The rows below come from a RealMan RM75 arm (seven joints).
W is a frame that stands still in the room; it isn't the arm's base.
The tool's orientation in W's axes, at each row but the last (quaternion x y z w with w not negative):
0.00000 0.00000 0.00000 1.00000
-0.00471 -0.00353 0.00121 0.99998
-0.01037 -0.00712 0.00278 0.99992
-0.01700 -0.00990 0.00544 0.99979
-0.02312 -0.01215 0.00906 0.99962
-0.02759 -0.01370 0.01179 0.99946
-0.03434 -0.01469 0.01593 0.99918
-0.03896 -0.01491 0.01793 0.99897
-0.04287 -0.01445 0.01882 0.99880
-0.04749 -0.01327 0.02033 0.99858
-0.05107 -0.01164 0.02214 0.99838
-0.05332 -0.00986 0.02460 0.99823
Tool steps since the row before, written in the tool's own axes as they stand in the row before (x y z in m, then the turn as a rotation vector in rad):
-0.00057 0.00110 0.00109 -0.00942 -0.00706 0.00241
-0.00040 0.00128 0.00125 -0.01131 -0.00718 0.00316
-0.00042 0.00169 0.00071 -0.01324 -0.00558 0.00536
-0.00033 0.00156 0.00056 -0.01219 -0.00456 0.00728
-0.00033 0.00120 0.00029 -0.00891 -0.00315 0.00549
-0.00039 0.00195 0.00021 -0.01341 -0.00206 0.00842
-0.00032 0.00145 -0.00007 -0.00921 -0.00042 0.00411
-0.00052 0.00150 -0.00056 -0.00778 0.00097 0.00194
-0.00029 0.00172 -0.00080 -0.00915 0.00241 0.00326
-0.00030 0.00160 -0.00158 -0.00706 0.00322 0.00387
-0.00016 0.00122 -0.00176 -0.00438 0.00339 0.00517
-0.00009 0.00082 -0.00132 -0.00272 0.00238 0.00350
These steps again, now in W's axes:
-0.00057 0.00110 0.00109 -0.00942 -0.00706 0.00241
-0.00041 0.00129 0.00124 -0.01131 -0.00718 0.00315
-0.00044 0.00170 0.00067 -0.01328 -0.00554 0.00529
-0.00036 0.00157 0.00050 -0.01228 -0.00445 0.00719
-0.00036 0.00121 0.00023 -0.00899 -0.00306 0.00542
-0.00044 0.00195 0.00009 -0.01359 -0.00192 0.00816
-0.00036 0.00143 -0.00018 -0.00931 -0.00044 0.00387
-0.00055 0.00143 -0.00069 -0.00787 0.00083 0.00164
-0.00033 0.00163 -0.00095 -0.00933 0.00232 0.00279
-0.00032 0.00143 -0.00173 -0.00729 0.00327 0.00337
-0.00017 0.00103 -0.00188 -0.00465 0.00369 0.00470
-0.00010 0.00067 -0.00140 -0.00291 0.00260 0.00318

